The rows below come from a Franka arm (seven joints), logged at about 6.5 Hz.
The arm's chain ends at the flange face. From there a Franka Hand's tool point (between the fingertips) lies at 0.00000 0.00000 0.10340 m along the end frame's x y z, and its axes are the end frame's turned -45 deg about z.
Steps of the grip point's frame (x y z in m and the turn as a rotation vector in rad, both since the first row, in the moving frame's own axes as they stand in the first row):
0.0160 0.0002 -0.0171 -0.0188 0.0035 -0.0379
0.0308 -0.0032 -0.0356 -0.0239 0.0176 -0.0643
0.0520 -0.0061 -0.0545 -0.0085 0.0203 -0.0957
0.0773 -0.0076 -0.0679 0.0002 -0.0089 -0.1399
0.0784 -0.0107 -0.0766 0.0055 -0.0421 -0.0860
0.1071 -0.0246 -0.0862 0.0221 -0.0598 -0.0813
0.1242 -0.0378 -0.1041 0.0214 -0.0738 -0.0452
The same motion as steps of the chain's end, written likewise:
0.0098 -0.0123 -0.0171 -0.0108 0.0158 -0.0379
0.0165 -0.0244 -0.0356 -0.0045 0.0293 -0.0643
0.0304 -0.0401 -0.0545 0.0083 0.0204 -0.0957
0.0499 -0.0607 -0.0679 -0.0062 -0.0064 -0.1399
0.0512 -0.0658 -0.0765 -0.0259 -0.0337 -0.0860
0.0642 -0.0961 -0.0860 -0.0267 -0.0579 -0.0813
0.0680 -0.1185 -0.1038 -0.0371 -0.0673 -0.0452

